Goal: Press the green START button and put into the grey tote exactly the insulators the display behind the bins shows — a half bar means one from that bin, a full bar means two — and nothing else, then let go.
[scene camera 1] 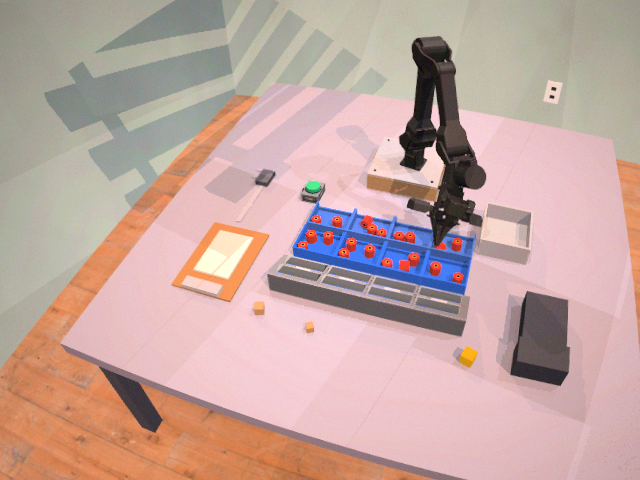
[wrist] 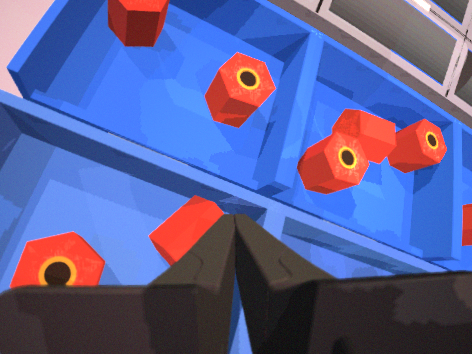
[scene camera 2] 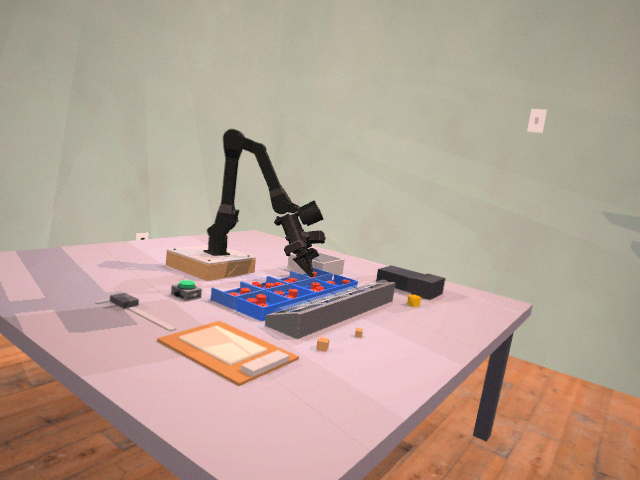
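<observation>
My gripper (scene camera 1: 437, 243) (scene camera 2: 312, 274) (wrist: 233, 225) is shut and empty, tips low over the back-row bin nearest the tote. A red insulator (scene camera 1: 440, 246) (wrist: 182, 232) lies on its side by the fingertips; another insulator (scene camera 1: 456, 244) (wrist: 75, 252) stands upright in that bin. The blue bins (scene camera 1: 361, 266) (scene camera 2: 248, 308) (wrist: 300, 100) form two rows of four holding red insulators. The grey tote (scene camera 1: 506, 252) (scene camera 2: 333, 266) shows no insulator inside in scene camera 1. The green START button (scene camera 1: 313, 186) (scene camera 2: 186, 284) is clear of the gripper. The display (scene camera 1: 361, 303) (scene camera 2: 336, 313) shows grey windows; its bars are unreadable.
A dark stepped block (scene camera 1: 542, 335) (scene camera 2: 410, 282) and a yellow cube (scene camera 1: 468, 356) (scene camera 2: 414, 300) are beyond the display's right end. Two small orange cubes (scene camera 1: 258, 308) (scene camera 1: 309, 327) lie in front. A clipboard (scene camera 1: 235, 294) and a dark-headed tool (scene camera 1: 265, 177) (scene camera 2: 124, 300) are left.
</observation>
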